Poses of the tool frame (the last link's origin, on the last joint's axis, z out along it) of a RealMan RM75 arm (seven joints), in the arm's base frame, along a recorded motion.
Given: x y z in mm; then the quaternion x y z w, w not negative.
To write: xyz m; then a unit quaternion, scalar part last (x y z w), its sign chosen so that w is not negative. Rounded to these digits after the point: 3 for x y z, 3 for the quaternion.
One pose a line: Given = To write
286 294 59 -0.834 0.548 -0.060 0.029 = 0.286 0.294 0.059 -0.834 0.548 -0.060 0.029
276 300 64 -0.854 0.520 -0.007 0.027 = 0.276 0.300 0.064 -0.854 0.520 -0.007 0.027
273 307 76 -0.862 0.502 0.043 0.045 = 0.273 0.307 0.076 -0.862 0.502 0.043 0.045
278 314 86 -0.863 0.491 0.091 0.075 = 0.278 0.314 0.086 -0.863 0.491 0.091 0.075
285 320 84 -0.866 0.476 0.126 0.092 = 0.285 0.320 0.084 -0.866 0.476 0.126 0.092
